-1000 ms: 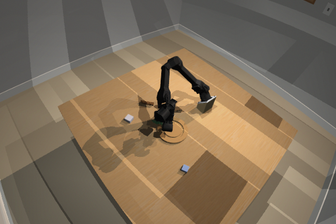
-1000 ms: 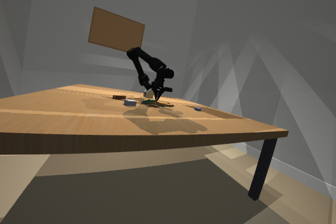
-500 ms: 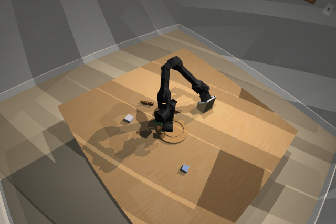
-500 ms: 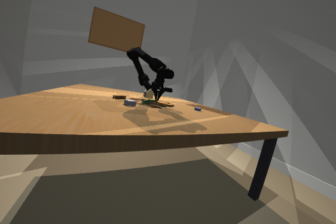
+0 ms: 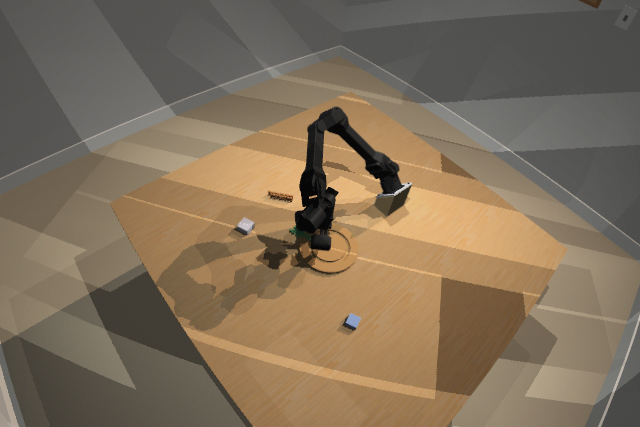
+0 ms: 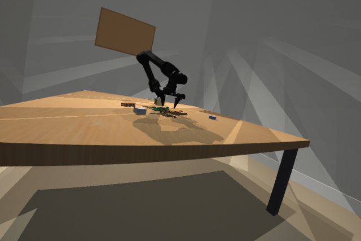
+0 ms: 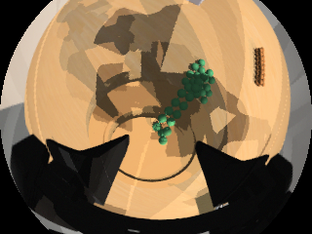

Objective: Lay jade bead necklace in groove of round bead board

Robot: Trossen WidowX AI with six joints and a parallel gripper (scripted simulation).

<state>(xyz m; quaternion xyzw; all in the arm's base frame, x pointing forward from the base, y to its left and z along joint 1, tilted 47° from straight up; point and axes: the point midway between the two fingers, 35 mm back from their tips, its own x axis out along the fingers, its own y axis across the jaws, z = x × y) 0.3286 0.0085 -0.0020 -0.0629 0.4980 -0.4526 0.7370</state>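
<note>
Now: gripper tip 2 cm past the round wooden bead board, 3 cm to the right of it and 2 cm above it. Round my gripper tip: blue block 8 cm ahead, 29 cm to the left, 2 cm below; pale grey block 19 cm ahead, 18 cm to the right, 1 cm below.
</note>
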